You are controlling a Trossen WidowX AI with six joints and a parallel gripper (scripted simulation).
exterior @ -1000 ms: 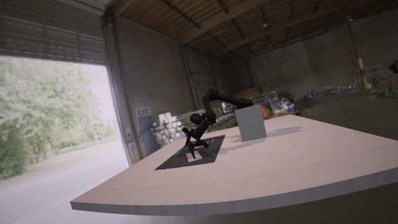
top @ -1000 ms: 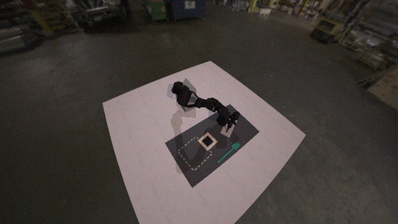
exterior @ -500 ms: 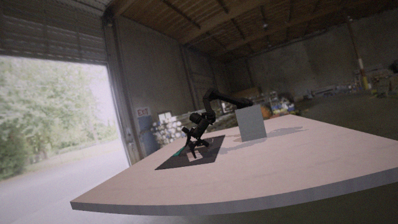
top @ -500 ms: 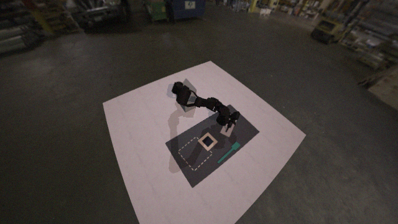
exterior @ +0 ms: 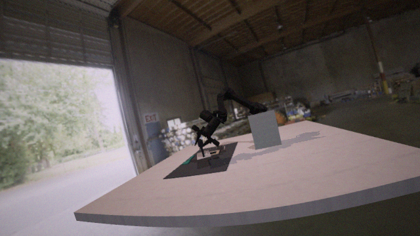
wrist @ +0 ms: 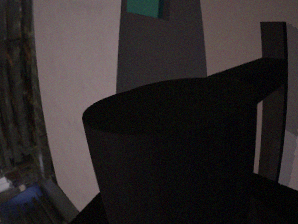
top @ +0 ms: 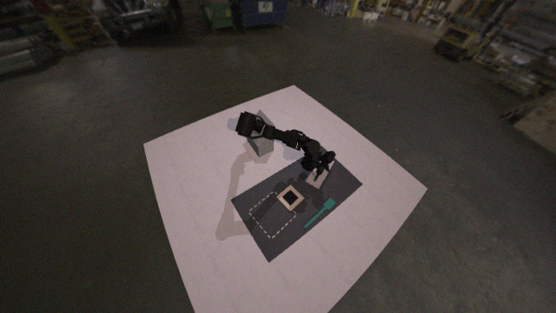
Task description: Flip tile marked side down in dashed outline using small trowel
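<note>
My gripper tip is 13 cm to the left of the dark mat, 12 cm above it and 2 cm past it. Also, from my gripper tip: teal trowel (12 cm to the right, 12 cm ahead, 10 cm below); tile (20 cm to the right, 10 cm below, 4 cm behind).
</note>
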